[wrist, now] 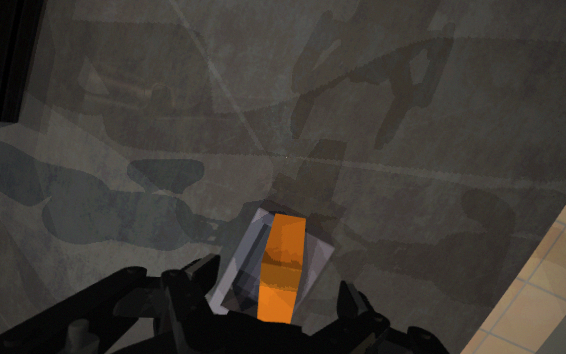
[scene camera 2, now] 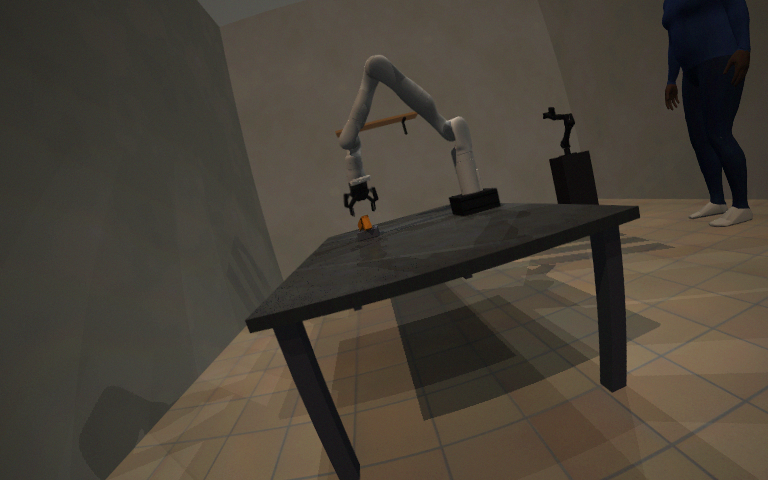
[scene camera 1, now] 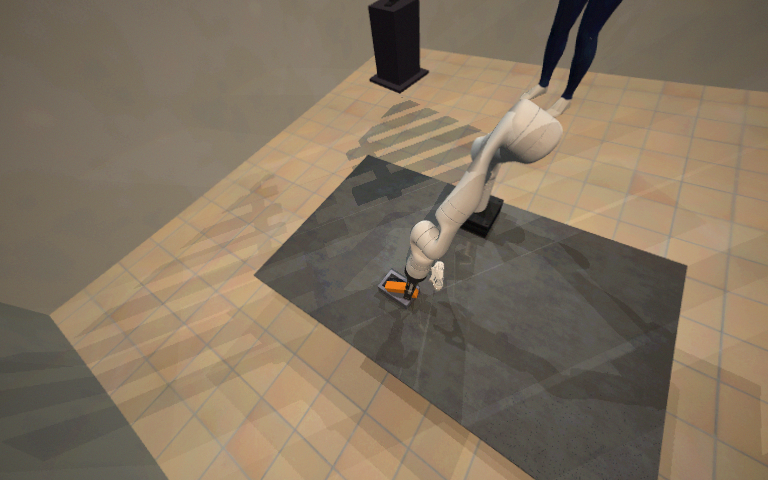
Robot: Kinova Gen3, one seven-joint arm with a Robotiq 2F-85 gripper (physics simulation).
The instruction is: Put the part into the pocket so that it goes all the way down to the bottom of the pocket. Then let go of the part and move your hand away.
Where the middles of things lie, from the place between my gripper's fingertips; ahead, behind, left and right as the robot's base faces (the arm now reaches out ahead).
Scene:
Right now my hand is 4 cm above the orange L-shaped block [wrist: 281,266], 3 cm to the left of it and 2 cm short of it. Round my hand: grey pocket block [wrist: 238,290]: 9 cm below, 5 cm to the right, 1 cm ahead.

